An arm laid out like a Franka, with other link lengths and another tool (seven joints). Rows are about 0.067 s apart.
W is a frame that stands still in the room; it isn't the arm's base.
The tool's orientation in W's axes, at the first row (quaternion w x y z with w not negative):
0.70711 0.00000 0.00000 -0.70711
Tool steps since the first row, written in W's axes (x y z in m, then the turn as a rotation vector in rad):
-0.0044 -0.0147 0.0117 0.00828 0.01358 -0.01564
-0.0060 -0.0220 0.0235 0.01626 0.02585 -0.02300
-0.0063 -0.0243 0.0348 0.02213 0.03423 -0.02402
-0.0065 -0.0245 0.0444 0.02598 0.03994 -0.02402
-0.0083 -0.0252 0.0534 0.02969 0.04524 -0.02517
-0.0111 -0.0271 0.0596 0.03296 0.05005 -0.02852
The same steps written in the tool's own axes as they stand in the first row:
0.0147 -0.0044 0.0117 -0.01358 0.00828 -0.01564
0.0220 -0.0060 0.0235 -0.02585 0.01626 -0.02300
0.0243 -0.0063 0.0348 -0.03423 0.02213 -0.02402
0.0245 -0.0065 0.0444 -0.03994 0.02598 -0.02402
0.0252 -0.0083 0.0534 -0.04524 0.02969 -0.02517
0.0271 -0.0111 0.0596 -0.05005 0.03296 -0.02852

